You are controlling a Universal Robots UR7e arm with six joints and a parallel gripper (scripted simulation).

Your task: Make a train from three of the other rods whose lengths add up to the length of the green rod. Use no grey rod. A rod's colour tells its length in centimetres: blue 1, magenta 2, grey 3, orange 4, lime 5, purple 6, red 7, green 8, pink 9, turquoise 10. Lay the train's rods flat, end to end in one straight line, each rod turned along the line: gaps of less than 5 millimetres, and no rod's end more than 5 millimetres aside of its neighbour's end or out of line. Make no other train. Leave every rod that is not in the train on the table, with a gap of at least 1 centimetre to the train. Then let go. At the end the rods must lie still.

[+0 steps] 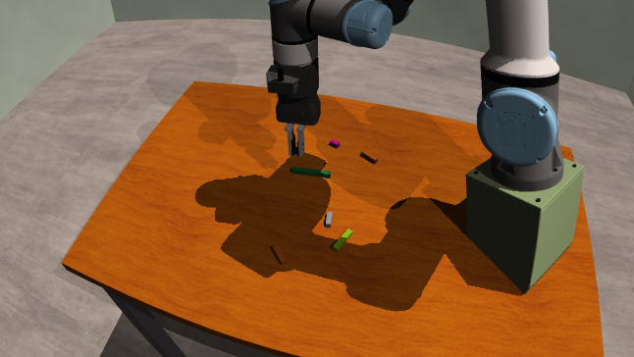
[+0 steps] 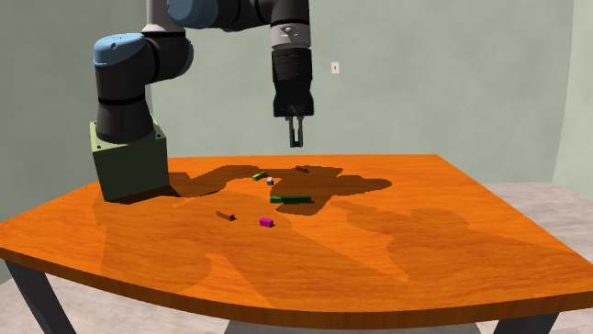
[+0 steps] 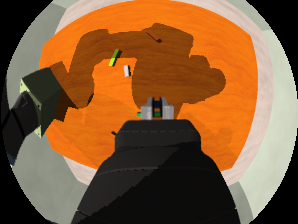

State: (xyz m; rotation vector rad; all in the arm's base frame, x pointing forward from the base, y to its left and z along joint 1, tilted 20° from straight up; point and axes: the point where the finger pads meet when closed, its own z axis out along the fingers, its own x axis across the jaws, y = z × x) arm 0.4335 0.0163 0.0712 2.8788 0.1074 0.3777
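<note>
My hand is 10 mm past the green rod, 50 mm to the left of it and 110 mm above it. Also, from my hand: magenta rod (40 mm behind, 150 mm to the right, 110 mm below); then blue rod (10 mm below); then grey rod (80 mm behind, 60 mm to the left, 110 mm below).
</note>
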